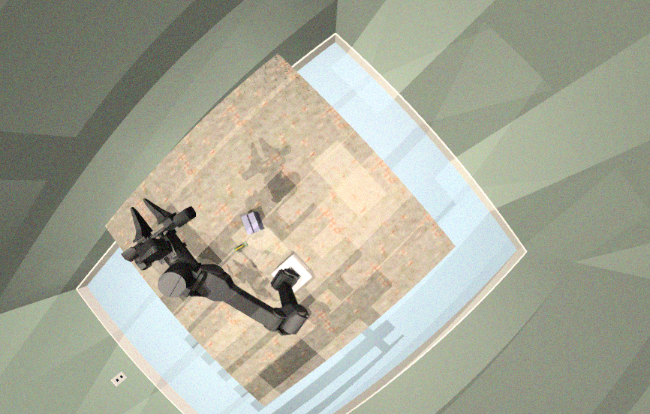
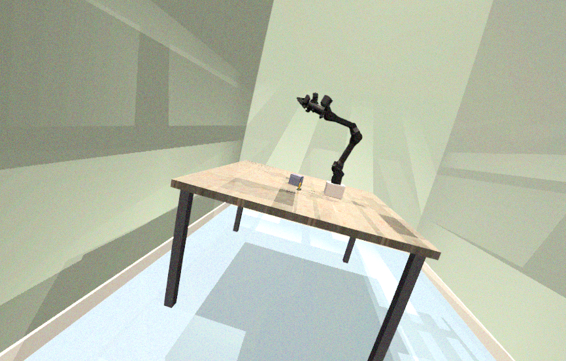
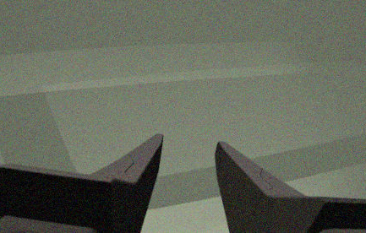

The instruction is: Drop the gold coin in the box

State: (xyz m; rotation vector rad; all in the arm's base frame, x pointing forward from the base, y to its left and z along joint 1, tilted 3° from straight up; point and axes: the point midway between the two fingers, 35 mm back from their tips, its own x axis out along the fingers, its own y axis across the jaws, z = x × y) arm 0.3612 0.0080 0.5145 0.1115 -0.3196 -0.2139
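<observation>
Now: gripper tip 570 mm above the gold coin, 160 mm past it and 120 mm to the right of it.
</observation>
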